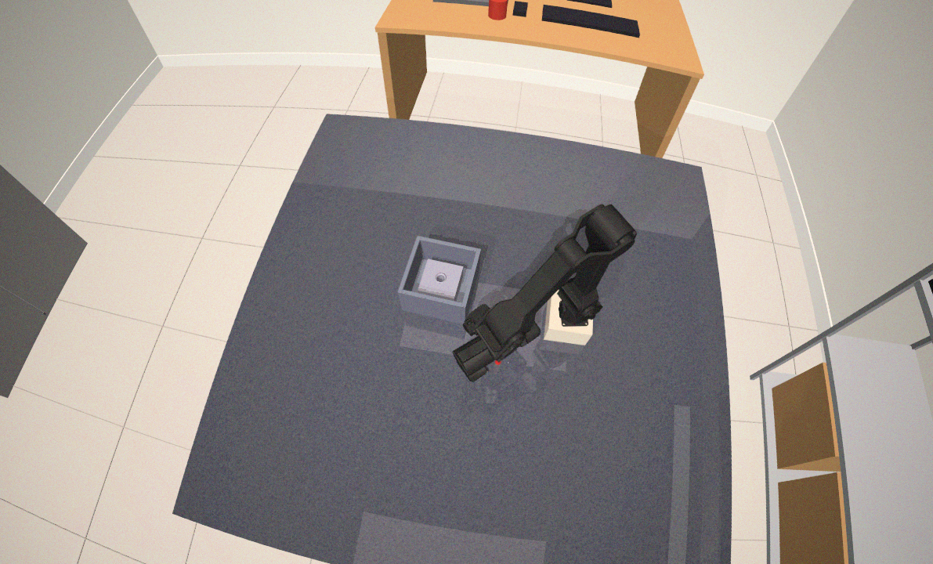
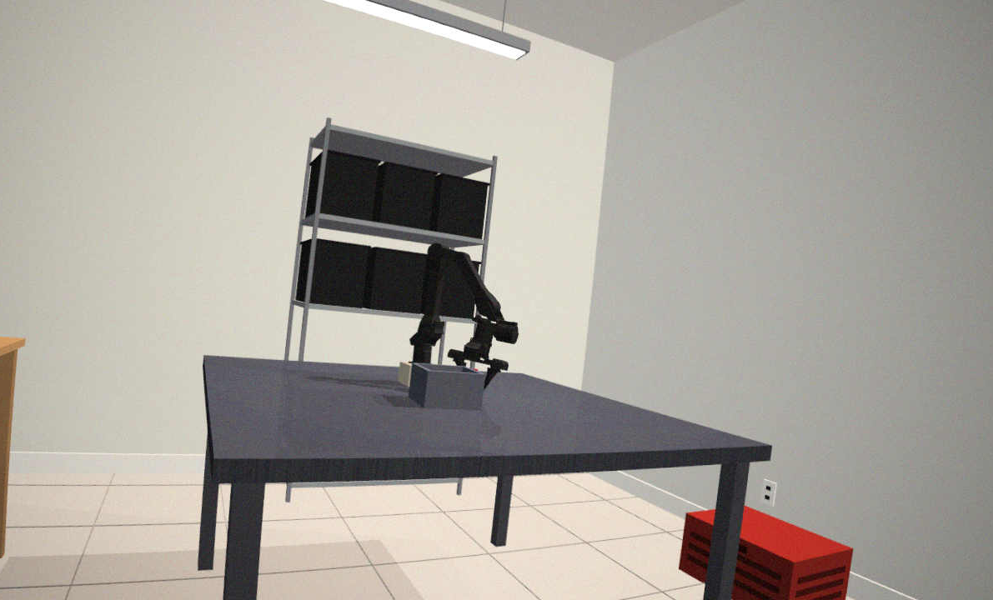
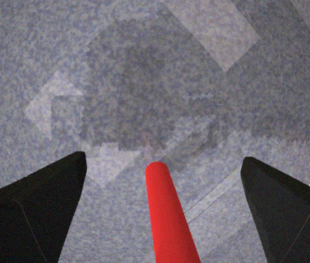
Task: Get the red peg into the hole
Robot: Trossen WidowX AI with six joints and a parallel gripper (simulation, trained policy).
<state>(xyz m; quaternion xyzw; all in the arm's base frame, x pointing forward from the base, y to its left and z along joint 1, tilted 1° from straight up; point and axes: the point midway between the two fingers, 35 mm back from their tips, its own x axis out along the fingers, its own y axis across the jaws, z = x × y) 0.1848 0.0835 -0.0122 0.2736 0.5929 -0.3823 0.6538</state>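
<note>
Right now my gripper tip is 10 mm to the right of the red peg, 10 mm below it and 10 mm past it. From my gripper tip the other things lie so: grey box: 180 mm to the right, 130 mm ahead; pale plate: 180 mm to the right, 130 mm ahead, 20 mm above.
</note>
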